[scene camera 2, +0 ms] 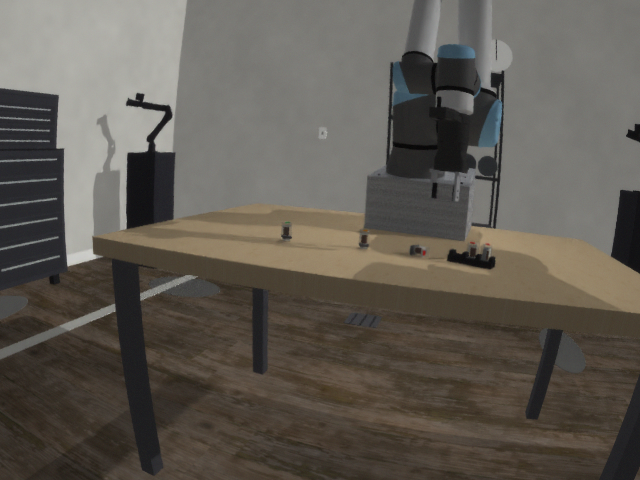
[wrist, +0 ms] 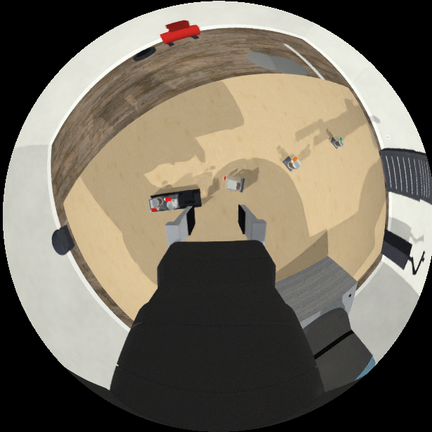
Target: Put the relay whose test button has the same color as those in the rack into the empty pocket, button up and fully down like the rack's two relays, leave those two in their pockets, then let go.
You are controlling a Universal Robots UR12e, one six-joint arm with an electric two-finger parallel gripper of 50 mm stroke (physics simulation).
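Seen in the pictures: gripper, between the fingertips: (scene camera 2: 443,199); arm's base, origin of its link: (scene camera 2: 415,172).
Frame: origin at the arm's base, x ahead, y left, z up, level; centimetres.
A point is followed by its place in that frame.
A black rack (scene camera 2: 471,261) {x 46.2, y 14.5, z -17.0 cm} (wrist: 192,198) holds two relays with red buttons, one (scene camera 2: 472,250) {x 45.8, y 14.5, z -14.7 cm} (wrist: 171,203) in the middle pocket and one (scene camera 2: 486,252) {x 47.2, y 17.5, z -14.5 cm} (wrist: 156,202) in an end pocket. The pocket at the other end is empty. A relay with a red button (scene camera 2: 418,251) {x 42.9, y 2.6, z -16.7 cm} (wrist: 233,184) lies on its side on the table beside the rack. A relay with an orange button (scene camera 2: 364,239) {x 41.1, y -9.9, z -15.6 cm} (wrist: 292,163) and one with a green button (scene camera 2: 286,231) {x 40.8, y -28.5, z -15.6 cm} (wrist: 337,143) stand upright farther off. My gripper (scene camera 2: 445,193) {x 40.1, y 7.4, z -4.9 cm} (wrist: 216,214) is open and empty, high above the table.
The wooden table (scene camera 2: 320,263) {x 58.1, y -15.9, z -17.9 cm} (wrist: 280,110) carries the relays and the rack. The grey robot base block (scene camera 2: 418,204) {x 12.2, y 1.6, z -9.0 cm} (wrist: 320,287) stands at the table's far edge in the scene view. A drawer cabinet (scene camera 2: 31,206) stands at the left, off the table.
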